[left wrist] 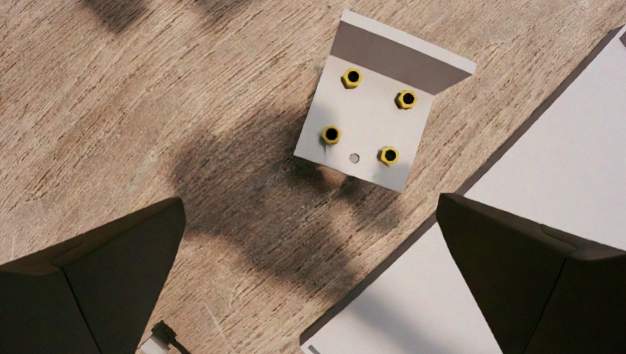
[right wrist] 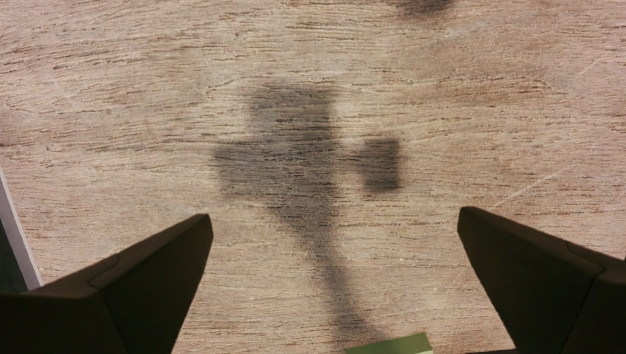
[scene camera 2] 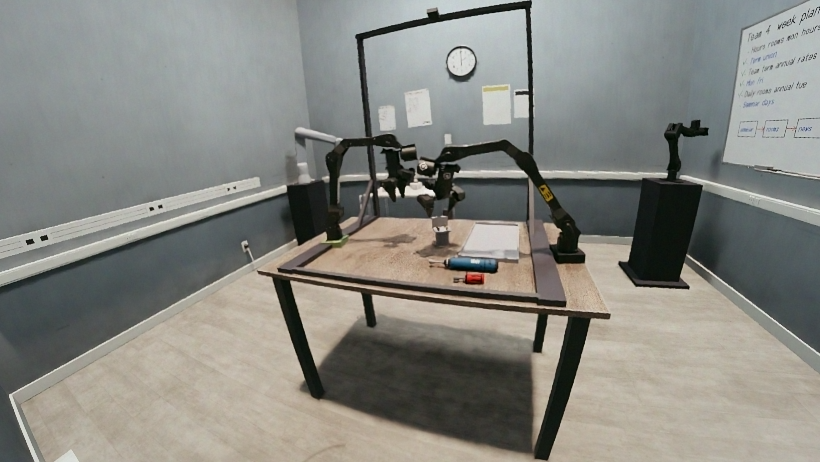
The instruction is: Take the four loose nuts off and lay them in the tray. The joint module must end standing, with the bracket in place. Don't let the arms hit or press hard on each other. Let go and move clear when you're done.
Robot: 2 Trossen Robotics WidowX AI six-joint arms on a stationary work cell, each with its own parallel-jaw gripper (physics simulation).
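Frame: origin at the left arm's base, x left, y back, z up, level; centimetres.
Seen in the pictures: left gripper, fingertip midpoint: (left wrist: 312, 207) (scene camera 2: 438, 214); right gripper, fingertip midpoint: (right wrist: 335, 222) (scene camera 2: 399, 199); left arm's base, link origin: (scene camera 2: 567, 249); right arm's base, link origin: (scene camera 2: 334, 238).
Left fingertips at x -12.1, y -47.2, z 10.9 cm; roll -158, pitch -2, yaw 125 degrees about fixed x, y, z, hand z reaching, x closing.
Note:
Pixels of each thing's top centre, then the offset from my left fingertips to it.
- grey joint module, top centre: (scene camera 2: 441, 227) dz -6.9, dx -5.9, dy +0.6 cm
- white tray, top centre: (left wrist: 561, 261) (scene camera 2: 493, 237) dz -12.7, dx -7.6, dy +22.5 cm
- blue power screwdriver, top centre: (scene camera 2: 463, 258) dz -10.3, dx +18.6, dy +8.5 cm
- small red tool, top centre: (scene camera 2: 468, 274) dz -11.4, dx +27.9, dy +9.9 cm
- green plate, top centre: (scene camera 2: 334, 238) dz -11.5, dx -7.5, dy -49.1 cm
The grey joint module (scene camera 2: 441, 236) stands upright on the table with the pale L-shaped bracket (scene camera 2: 440, 221) (left wrist: 369, 120) on top. Four yellow nuts (left wrist: 351, 84) (left wrist: 406, 106) (left wrist: 330, 142) (left wrist: 388, 163) sit on the bracket's flat plate, two of them along its upright wall. The white tray (scene camera 2: 493, 238) (left wrist: 575, 150) lies to the right of the module. My left gripper (scene camera 2: 441, 208) (left wrist: 312, 207) is open and empty above the module, pointing down. My right gripper (scene camera 2: 397, 196) (right wrist: 335, 222) is open and empty, high above the table left of the module.
The wrists look close together in the scene view. A blue power screwdriver (scene camera 2: 473, 264) and a small red tool (scene camera 2: 474, 278) lie in front of the tray. A dark frame (scene camera 2: 407, 286) borders the table. A green plate (scene camera 2: 335, 242) (right wrist: 395, 344) lies under the right arm's base.

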